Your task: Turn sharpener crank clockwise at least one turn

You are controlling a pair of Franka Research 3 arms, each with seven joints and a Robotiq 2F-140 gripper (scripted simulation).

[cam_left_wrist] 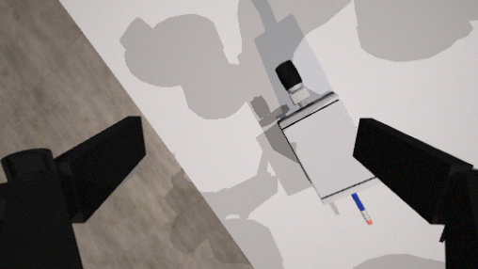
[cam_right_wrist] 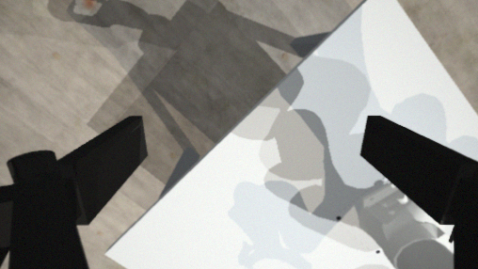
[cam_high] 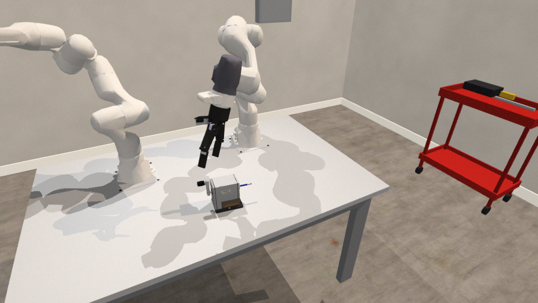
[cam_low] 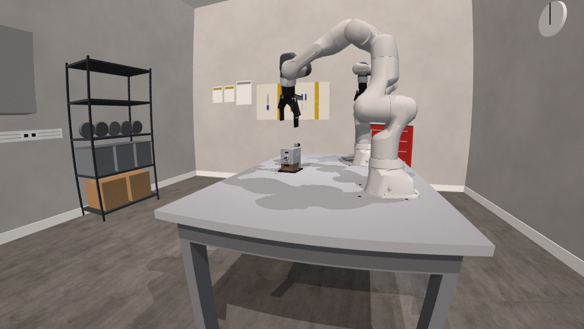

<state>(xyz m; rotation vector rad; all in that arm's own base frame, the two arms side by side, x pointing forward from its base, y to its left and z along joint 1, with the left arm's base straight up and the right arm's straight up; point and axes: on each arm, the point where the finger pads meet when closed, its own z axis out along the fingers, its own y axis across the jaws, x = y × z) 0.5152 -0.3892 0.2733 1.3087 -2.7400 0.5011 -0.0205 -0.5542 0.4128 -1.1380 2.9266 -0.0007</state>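
Note:
The black crank knob is 5 cm behind my left hand, 3 cm to the right of it and 14 cm below it.

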